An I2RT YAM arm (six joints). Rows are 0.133 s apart.
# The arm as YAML. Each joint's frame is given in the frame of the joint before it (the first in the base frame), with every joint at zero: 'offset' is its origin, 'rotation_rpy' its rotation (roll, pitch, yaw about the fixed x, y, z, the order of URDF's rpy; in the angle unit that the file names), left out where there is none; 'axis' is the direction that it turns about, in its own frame. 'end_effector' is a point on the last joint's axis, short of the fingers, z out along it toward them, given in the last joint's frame.
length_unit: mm
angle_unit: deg
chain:
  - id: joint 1
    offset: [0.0, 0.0, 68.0]
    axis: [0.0, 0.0, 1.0]
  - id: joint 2
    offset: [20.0, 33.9, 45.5]
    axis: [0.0, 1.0, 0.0]
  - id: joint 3
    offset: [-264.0, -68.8, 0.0]
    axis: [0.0, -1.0, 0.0]
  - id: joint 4
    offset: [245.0, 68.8, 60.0]
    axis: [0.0, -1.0, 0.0]
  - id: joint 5
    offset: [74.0, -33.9, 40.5]
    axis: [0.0, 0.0, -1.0]
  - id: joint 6
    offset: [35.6, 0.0, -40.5]
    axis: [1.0, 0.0, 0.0]
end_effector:
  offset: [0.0, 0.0, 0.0]
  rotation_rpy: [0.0, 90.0, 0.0]
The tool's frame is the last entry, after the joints.
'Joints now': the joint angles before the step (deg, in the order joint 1, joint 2, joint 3, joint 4, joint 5, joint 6). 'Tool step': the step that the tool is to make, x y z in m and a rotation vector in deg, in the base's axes. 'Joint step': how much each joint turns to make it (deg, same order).
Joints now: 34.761, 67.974, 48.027, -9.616, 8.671, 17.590
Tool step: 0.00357, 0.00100, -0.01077, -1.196, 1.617, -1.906
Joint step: -0.045, 1.639, -0.662, 0.141, 1.632, 0.908
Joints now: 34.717, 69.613, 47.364, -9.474, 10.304, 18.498
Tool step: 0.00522, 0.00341, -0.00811, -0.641, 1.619, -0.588
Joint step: 0.001, 2.196, 0.225, 0.156, 0.283, 0.661
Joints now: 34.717, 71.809, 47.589, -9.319, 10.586, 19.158
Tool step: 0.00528, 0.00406, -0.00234, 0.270, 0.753, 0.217
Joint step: 0.000, 1.803, 0.896, 0.365, -0.543, 0.427
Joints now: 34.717, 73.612, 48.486, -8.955, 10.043, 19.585
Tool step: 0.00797, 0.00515, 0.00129, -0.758, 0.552, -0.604
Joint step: 0.023, 2.376, 2.328, -0.856, 0.691, 0.103
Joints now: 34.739, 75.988, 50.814, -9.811, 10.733, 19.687
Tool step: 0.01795, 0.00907, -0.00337, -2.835, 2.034, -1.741
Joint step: -0.301, 5.440, 4.643, -2.469, 1.859, -0.090
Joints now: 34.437, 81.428, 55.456, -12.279, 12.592, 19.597
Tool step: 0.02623, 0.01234, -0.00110, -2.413, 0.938, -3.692
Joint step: -0.433, 7.006, 6.816, -2.182, 3.449, 0.966
